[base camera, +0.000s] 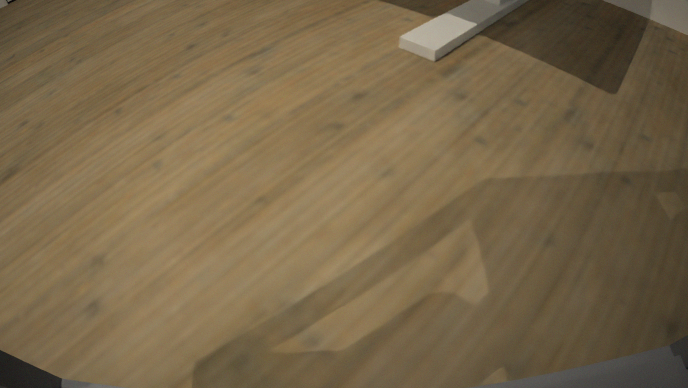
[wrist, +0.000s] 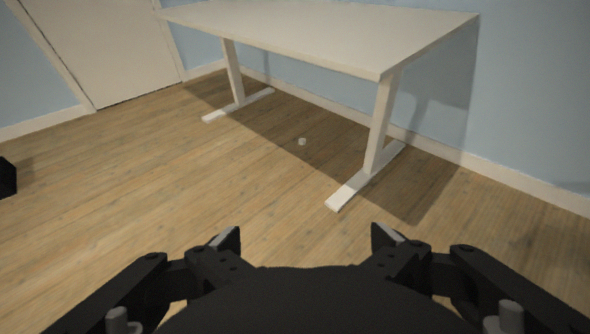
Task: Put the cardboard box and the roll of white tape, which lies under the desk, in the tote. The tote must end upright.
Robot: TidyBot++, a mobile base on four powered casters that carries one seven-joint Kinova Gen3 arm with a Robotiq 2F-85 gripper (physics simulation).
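Frame: origin at the arm's base, x ahead, y left, z up, level; millimetres.
Where they show: gripper, between the fingertips: (wrist: 305, 238).
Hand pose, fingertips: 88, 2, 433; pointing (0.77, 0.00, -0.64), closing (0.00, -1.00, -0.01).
After its pixels a point has its place, as x, y, z.
The roll of white tape (wrist: 302, 141) @[1274, -4, -373] is a small white piece on the floor under the desk (wrist: 320, 30) @[1058, -89, 323], between its two legs, in the wrist view. A black object (wrist: 7, 178) @[990, 1683, -336], partly cut off at the left edge of the wrist view, stands on the floor; it may be the tote. My gripper (wrist: 305, 238) @[88, 2, 433] is open with nothing between its fingers, and is well away from the tape. The cardboard box does not show in either view.
The near desk foot (wrist: 345, 192) (base camera: 440, 35) lies on the floor at the right of the wrist view and the top of the base camera view. The far desk foot (wrist: 218, 112) lies further left. A door (wrist: 110, 45) @[2096, 1502, 46] and blue walls (wrist: 530, 90) @[962, -958, 69] stand behind.
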